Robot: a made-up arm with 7 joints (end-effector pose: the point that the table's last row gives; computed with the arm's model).
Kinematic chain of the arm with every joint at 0, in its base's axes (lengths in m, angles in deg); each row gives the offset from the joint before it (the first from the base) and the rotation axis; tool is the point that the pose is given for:
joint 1: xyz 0 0 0.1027 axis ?
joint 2: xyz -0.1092 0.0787 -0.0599 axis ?
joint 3: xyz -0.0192 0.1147 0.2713 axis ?
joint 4: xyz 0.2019 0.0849 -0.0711 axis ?
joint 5: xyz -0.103 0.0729 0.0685 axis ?
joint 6: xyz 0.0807 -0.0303 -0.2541 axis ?
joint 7: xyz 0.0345 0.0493 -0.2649 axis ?
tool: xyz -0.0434 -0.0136 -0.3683
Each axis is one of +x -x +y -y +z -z.
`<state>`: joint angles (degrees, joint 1 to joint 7).
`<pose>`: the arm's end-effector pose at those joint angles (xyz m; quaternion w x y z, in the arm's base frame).
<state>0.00 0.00 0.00 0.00 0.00 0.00 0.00</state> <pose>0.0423 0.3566 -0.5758 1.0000 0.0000 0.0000 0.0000</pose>
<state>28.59 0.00 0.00 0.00 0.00 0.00 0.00</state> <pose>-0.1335 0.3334 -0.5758 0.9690 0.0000 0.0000 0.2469</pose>
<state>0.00 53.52 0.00 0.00 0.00 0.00 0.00</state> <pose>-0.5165 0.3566 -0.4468 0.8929 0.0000 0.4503 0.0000</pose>
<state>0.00 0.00 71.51 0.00 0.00 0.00 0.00</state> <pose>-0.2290 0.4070 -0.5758 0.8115 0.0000 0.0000 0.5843</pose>
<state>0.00 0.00 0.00 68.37 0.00 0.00 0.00</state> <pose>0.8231 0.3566 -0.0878 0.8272 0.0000 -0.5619 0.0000</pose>
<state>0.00 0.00 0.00 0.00 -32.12 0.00 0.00</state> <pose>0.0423 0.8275 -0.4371 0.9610 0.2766 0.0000 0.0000</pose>
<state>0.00 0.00 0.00 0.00 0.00 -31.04 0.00</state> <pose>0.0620 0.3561 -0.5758 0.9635 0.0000 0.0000 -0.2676</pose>
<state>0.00 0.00 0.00 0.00 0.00 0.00 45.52</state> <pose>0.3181 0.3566 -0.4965 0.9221 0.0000 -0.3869 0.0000</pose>
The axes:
joint 1: +z
joint 2: +y
joint 3: +z
joint 4: -y
joint 5: -x
joint 6: +z
joint 7: -y

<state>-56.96 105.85 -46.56 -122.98 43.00 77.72 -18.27</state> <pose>0.2291 -0.4804 0.3806 0.3399 -0.9317 -0.1237 -0.0324</pose>
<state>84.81 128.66 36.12 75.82 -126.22 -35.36 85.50</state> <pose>-0.7923 0.6777 0.0208 0.7740 0.0255 0.4328 -0.4616</pose>
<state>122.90 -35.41 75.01 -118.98 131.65 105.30 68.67</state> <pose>-0.6508 -0.0348 0.5827 0.3197 0.9285 -0.1851 -0.0375</pose>
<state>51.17 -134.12 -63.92 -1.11 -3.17 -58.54 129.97</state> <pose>0.1102 -0.1969 0.1133 0.0929 0.2106 -0.3013 -0.9253</pose>
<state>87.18 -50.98 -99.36 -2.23 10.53 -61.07 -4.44</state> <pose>-0.0147 0.3407 -0.3594 0.7521 0.2947 0.2487 -0.5345</pose>
